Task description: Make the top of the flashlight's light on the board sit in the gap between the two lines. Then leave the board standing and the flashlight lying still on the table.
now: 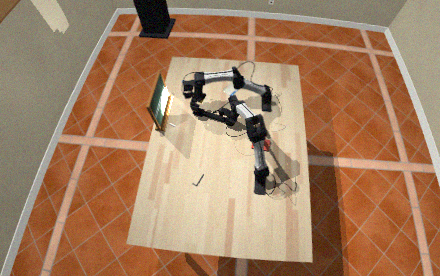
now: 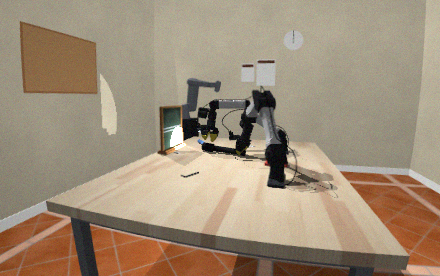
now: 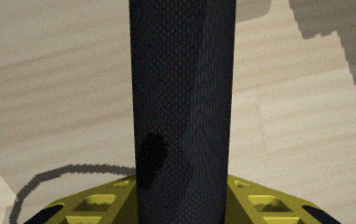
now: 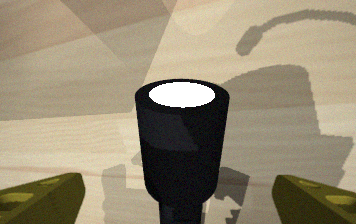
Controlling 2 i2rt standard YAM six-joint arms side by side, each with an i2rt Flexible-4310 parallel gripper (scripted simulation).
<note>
I see my left gripper (image 3: 181,183), my right gripper (image 4: 179,182) and a flashlight head (image 4: 181,122).
</note>
